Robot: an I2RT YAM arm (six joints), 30 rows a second.
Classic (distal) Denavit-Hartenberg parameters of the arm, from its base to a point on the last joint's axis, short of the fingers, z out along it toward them. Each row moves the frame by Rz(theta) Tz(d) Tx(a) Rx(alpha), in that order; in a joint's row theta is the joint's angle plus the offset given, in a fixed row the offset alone. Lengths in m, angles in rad.
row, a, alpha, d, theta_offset
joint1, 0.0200, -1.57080, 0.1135, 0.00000
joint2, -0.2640, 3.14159, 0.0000, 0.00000
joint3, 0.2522, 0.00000, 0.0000, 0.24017
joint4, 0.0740, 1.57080, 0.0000, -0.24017
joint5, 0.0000, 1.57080, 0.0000, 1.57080
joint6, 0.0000, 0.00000, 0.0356, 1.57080
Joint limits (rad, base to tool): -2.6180..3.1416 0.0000..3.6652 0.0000..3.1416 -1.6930..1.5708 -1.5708..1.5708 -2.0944..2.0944
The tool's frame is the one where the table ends.
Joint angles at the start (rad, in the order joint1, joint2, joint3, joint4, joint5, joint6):
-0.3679, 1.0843, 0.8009, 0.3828, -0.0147, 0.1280
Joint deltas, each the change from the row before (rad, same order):
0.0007, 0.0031, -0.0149, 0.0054, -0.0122, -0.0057
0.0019, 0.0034, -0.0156, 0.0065, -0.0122, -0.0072
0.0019, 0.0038, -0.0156, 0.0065, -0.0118, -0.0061
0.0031, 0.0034, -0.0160, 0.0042, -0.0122, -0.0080
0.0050, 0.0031, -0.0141, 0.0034, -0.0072, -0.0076
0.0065, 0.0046, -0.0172, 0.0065, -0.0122, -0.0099
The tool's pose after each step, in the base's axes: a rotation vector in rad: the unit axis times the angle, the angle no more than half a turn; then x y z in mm. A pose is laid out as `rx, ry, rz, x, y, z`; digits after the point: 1 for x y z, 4 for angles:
0.3390, 1.4474, -0.1782, 241.3, -91.8, 341.3
0.3259, 1.4631, -0.1724, 242.2, -91.1, 335.6
0.3139, 1.4788, -0.1657, 243.0, -90.5, 329.8
0.2997, 1.4971, -0.1589, 243.7, -89.4, 323.6
0.2880, 1.5133, -0.1540, 244.5, -88.0, 318.2
0.2696, 1.5320, -0.1455, 245.5, -86.1, 311.6

